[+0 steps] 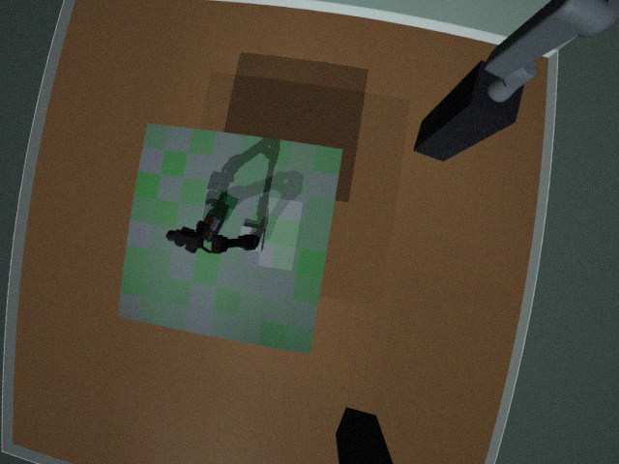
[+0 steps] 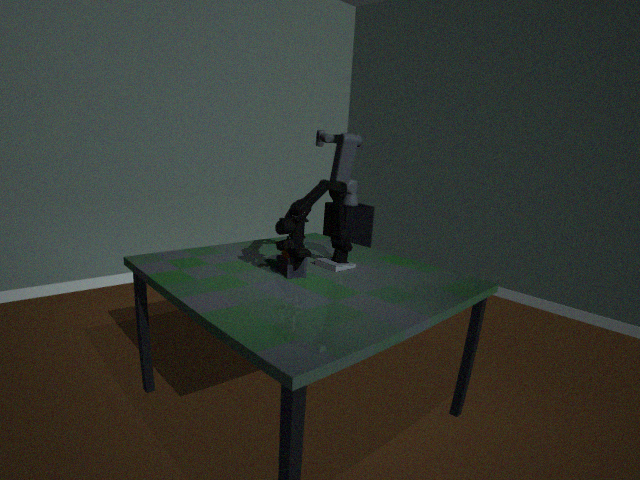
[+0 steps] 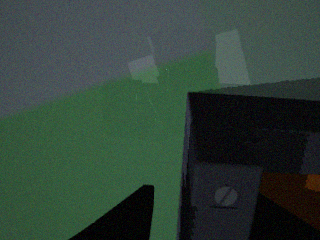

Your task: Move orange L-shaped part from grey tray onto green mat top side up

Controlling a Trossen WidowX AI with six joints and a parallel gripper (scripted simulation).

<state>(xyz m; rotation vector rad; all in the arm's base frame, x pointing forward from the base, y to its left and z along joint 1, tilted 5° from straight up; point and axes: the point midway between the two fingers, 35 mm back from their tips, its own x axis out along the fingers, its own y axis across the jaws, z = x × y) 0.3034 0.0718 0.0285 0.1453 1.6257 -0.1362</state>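
The orange L-shaped part lies 50 mm to the right of my gripper tip, 20 mm behind it and 10 mm above it.
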